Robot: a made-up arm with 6 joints.
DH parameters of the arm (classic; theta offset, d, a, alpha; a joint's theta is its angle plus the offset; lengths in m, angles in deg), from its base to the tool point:
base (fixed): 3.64 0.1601 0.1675 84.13
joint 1: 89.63 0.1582 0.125 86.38
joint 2: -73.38 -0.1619 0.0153 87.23
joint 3: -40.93 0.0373 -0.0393 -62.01
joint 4: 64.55 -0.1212 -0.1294 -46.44
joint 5: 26.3 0.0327 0.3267 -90
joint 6: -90 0.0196 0.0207 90
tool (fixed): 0 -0.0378 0 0
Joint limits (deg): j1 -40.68..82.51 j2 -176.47..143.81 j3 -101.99..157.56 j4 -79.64..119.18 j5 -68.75..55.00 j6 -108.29..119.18
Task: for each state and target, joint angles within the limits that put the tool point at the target. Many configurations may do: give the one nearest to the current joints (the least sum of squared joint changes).
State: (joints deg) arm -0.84 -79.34 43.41 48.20 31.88 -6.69
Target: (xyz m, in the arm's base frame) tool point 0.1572 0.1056 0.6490
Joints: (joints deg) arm -32.37 -106.74 25.81 27.56 17.09 -3.90
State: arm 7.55 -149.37 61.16 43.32 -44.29 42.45
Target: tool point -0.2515 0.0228 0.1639
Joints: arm 11.88 -151.70 82.47 62.37 -10.89 42.74
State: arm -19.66 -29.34 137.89 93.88 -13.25 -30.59
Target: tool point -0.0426 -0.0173 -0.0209
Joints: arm -6.69 -64.34 157.56 119.18 4.25 -36.63
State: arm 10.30 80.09 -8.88 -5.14 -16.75 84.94
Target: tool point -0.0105 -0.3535 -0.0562
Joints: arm 22.56 88.97 11.19 -0.67 19.78 84.17
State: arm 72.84 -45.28 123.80 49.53 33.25 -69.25
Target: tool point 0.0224 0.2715 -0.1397
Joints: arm 75.68 -16.17 145.69 47.24 55.00 -52.94
